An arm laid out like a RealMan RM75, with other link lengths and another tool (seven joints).
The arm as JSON. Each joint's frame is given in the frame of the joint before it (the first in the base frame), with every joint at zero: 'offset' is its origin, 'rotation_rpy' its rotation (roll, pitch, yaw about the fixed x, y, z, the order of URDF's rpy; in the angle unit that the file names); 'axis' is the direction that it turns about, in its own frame. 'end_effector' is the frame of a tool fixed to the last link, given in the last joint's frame.
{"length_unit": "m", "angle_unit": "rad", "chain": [
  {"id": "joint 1", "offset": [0.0, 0.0, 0.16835], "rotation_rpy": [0.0, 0.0, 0.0], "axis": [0.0, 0.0, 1.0]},
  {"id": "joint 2", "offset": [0.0, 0.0, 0.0], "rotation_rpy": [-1.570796, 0.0, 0.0], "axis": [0.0, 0.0, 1.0]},
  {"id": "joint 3", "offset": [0.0, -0.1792, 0.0], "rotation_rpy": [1.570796, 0.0, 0.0], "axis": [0.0, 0.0, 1.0]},
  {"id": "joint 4", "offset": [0.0, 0.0, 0.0], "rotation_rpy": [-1.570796, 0.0, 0.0], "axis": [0.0, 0.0, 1.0]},
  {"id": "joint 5", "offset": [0.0, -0.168, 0.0], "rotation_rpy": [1.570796, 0.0, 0.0], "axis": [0.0, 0.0, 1.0]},
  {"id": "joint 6", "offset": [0.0, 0.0, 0.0], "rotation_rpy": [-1.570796, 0.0, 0.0], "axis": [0.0, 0.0, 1.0]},
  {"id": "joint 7", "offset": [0.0, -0.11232, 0.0], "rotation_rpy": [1.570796, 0.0, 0.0], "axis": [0.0, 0.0, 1.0]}
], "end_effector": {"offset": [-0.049, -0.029, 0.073], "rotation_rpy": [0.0, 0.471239, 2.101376]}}
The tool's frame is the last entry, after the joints.
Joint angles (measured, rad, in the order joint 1, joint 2, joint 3, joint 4, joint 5, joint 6, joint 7), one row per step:
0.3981, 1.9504, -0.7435, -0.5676, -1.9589, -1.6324, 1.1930
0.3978, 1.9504, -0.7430, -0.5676, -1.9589, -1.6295, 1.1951
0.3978, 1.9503, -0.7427, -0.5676, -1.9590, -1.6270, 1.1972
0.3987, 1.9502, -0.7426, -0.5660, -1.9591, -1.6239, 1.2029
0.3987, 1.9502, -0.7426, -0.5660, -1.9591, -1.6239, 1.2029
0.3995, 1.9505, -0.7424, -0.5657, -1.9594, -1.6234, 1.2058
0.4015, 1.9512, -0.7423, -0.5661, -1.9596, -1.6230, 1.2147
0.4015, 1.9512, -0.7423, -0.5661, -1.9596, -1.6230, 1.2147
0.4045, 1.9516, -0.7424, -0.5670, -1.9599, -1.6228, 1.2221
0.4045, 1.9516, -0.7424, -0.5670, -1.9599, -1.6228, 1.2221
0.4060, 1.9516, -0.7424, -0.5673, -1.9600, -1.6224, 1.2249
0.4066, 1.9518, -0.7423, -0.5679, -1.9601, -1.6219, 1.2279
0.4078, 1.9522, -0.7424, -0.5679, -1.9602, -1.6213, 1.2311
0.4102, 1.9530, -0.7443, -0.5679, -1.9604, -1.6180, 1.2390
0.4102, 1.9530, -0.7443, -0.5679, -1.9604, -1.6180, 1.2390
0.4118, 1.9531, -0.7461, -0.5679, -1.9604, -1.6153, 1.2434
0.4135, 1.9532, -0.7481, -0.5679, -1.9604, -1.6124, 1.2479
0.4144, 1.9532, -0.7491, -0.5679, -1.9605, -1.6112, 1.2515
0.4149, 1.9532, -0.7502, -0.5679, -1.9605, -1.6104, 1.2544
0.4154, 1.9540, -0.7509, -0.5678, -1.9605, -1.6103, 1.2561
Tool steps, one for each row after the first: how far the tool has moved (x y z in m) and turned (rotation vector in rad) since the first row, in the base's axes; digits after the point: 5 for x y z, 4 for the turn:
0.00058, 0.00044, 0.00010, 0.0015, -0.0009, -0.0037
0.00104, 0.00087, 0.00019, 0.0026, -0.0018, -0.0069
0.00159, 0.00151, 0.00001, 0.0019, -0.0009, -0.0135
0.00159, 0.00151, 0.00001, 0.0019, -0.0009, -0.0135
0.00156, 0.00176, -0.00012, 0.0009, 0.0001, -0.0158
0.00132, 0.00245, -0.00031, -0.0021, 0.0032, -0.0216
0.00132, 0.00245, -0.00031, -0.0021, 0.0032, -0.0216
0.00072, 0.00328, -0.00039, -0.0044, 0.0051, -0.0246
0.00072, 0.00328, -0.00039, -0.0044, 0.0051, -0.0246
0.00046, 0.00372, -0.00037, -0.0051, 0.0056, -0.0255
0.00043, 0.00403, -0.00036, -0.0055, 0.0061, -0.0275
0.00024, 0.00438, -0.00051, -0.0065, 0.0071, -0.0293
0.00016, 0.00524, -0.00110, -0.0092, 0.0076, -0.0348
0.00016, 0.00524, -0.00110, -0.0092, 0.0076, -0.0348
0.00017, 0.00585, -0.00144, -0.0105, 0.0069, -0.0377
0.00018, 0.00648, -0.00181, -0.0119, 0.0060, -0.0406
0.00021, 0.00681, -0.00201, -0.0132, 0.0061, -0.0430
0.00027, 0.00699, -0.00221, -0.0146, 0.0061, -0.0451
0.00005, 0.00701, -0.00258, -0.0161, 0.0071, -0.0459

